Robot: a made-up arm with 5 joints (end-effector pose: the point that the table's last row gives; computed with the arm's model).
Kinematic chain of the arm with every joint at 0, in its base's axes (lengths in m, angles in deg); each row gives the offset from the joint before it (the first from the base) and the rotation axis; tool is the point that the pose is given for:
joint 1: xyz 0 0 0.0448 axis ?
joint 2: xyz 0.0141 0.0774 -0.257 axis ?
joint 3: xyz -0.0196 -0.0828 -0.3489 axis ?
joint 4: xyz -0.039 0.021 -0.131 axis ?
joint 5: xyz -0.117 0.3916 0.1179 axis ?
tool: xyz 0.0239 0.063 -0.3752
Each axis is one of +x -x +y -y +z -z.
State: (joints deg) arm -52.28 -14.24 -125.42 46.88 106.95
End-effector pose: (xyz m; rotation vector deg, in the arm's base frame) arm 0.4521 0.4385 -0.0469 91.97 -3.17 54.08
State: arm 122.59 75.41 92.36 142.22 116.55
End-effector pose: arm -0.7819 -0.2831 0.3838 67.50 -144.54 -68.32
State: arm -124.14 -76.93 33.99 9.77 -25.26
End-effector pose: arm 0.5217 0.1080 0.9204 109.09 -121.31 -68.58
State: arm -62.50 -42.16 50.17 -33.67 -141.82
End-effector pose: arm 1.0587 -0.0721 -0.1901 -83.43 46.42 97.58
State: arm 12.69 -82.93 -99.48 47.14 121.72
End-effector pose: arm 0.3007 0.1356 -0.4146 78.38 -41.65 -20.42
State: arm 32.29 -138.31 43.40 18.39 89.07
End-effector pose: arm -0.2466 -0.2249 -0.9033 -57.27 30.36 -25.11
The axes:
joint 1: +y
joint 2: +z
joint 3: -y
joint 4: +x
joint 5: +z

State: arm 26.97 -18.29 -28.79 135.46 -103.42
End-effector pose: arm -0.1267 -0.0610 -0.2209 -77.61 -105.60 90.68
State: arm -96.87 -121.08 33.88 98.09 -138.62
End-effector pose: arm 0.4522 0.2225 0.3741 -152.46 -19.41 -22.75
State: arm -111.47 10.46 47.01 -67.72 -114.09
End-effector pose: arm 0.8578 -0.0336 0.7544 -95.62 87.64 55.10
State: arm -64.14 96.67 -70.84 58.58 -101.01
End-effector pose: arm 0.3080 0.0222 -0.4659 -38.71 -12.89 -69.92
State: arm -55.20 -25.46 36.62 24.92 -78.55
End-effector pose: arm 0.7955 0.4182 -0.2526 84.73 -63.40 -64.92
